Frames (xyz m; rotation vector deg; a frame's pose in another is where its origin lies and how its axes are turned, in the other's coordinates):
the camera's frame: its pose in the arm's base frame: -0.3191 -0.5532 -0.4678 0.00 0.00 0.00
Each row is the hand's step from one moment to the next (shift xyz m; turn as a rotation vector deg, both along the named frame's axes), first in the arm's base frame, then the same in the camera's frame.
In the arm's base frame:
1: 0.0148 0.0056 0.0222 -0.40 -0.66 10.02
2: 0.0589 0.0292 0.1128 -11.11 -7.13 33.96
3: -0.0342 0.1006 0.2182 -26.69 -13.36 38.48
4: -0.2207 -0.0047 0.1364 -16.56 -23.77 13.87
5: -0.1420 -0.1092 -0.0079 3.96 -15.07 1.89
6: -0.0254 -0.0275 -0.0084 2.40 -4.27 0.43
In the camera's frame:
1: 0.0148 0.0056 0.0222 -0.40 -0.66 10.02
2: 0.0589 0.0292 0.1128 -11.11 -7.13 33.96
3: -0.0342 0.1006 0.2182 -26.69 -13.36 38.48
4: -0.2207 -0.0047 0.1364 -16.56 -23.77 13.87
5: -0.1420 -0.1092 -0.0079 3.96 -15.07 1.89
6: -0.0254 -0.0275 -0.0084 2.40 -4.27 0.43

